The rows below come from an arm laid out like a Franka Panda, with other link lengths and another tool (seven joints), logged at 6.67 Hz.
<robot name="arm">
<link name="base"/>
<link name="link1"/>
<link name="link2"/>
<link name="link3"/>
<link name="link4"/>
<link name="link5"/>
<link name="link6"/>
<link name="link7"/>
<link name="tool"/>
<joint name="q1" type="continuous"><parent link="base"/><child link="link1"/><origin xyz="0 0 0.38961"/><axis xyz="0 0 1"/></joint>
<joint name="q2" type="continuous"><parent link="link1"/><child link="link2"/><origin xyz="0 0 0"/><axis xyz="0 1 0"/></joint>
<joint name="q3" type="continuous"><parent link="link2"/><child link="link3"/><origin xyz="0 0 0.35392"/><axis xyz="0 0 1"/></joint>
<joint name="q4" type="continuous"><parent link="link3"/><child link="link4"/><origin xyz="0.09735 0 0"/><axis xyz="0 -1 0"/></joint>
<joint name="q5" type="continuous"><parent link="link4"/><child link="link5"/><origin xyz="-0.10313 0 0.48"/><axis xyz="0 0 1"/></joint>
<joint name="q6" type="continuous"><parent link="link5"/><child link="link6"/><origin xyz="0 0 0"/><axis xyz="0 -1 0"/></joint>
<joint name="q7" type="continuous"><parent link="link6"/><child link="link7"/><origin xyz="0.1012 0 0"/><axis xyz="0 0 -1"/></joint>
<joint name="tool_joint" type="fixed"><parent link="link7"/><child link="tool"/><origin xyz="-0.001 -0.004 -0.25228" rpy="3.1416 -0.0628 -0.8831"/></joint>
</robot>
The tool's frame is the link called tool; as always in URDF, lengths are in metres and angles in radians. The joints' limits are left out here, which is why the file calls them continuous.
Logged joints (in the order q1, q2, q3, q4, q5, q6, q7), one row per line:
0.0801, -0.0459, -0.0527, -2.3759, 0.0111, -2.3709, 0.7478
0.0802, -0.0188, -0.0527, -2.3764, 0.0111, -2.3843, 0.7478
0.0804, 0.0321, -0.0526, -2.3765, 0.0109, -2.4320, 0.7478
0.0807, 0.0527, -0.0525, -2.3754, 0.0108, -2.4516, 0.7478
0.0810, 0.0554, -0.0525, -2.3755, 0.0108, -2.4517, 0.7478
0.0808, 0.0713, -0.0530, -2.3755, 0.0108, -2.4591, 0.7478
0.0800, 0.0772, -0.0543, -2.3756, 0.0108, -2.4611, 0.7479
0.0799, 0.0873, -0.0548, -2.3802, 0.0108, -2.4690, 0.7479
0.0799, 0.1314, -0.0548, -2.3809, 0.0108, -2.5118, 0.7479
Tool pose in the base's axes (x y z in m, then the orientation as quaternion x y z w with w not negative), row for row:
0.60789, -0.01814, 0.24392, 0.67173, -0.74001, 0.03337, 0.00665
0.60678, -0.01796, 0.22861, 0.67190, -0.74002, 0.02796, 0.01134
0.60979, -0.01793, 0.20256, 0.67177, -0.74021, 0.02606, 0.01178
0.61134, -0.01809, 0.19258, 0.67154, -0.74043, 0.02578, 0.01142
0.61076, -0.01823, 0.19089, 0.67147, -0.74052, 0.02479, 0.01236
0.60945, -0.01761, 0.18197, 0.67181, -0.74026, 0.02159, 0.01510
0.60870, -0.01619, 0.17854, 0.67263, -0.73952, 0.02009, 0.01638
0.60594, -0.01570, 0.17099, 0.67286, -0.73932, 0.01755, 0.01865
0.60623, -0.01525, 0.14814, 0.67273, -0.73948, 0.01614, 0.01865
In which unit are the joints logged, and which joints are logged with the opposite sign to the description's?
The joints are logged in radians. Opposite sign: q1, q3, q6.
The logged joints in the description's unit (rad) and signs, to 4 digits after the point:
-0.0801, -0.0459, 0.0527, -2.3759, 0.0111, 2.3709, 0.7478
-0.0802, -0.0188, 0.0527, -2.3764, 0.0111, 2.3843, 0.7478
-0.0804, 0.0321, 0.0526, -2.3765, 0.0109, 2.4320, 0.7478
-0.0807, 0.0527, 0.0525, -2.3754, 0.0108, 2.4516, 0.7478
-0.0810, 0.0554, 0.0525, -2.3755, 0.0108, 2.4517, 0.7478
-0.0808, 0.0713, 0.0530, -2.3755, 0.0108, 2.4591, 0.7478
-0.0800, 0.0772, 0.0543, -2.3756, 0.0108, 2.4611, 0.7479
-0.0799, 0.0873, 0.0548, -2.3802, 0.0108, 2.4690, 0.7479
-0.0799, 0.1314, 0.0548, -2.3809, 0.0108, 2.5118, 0.7479

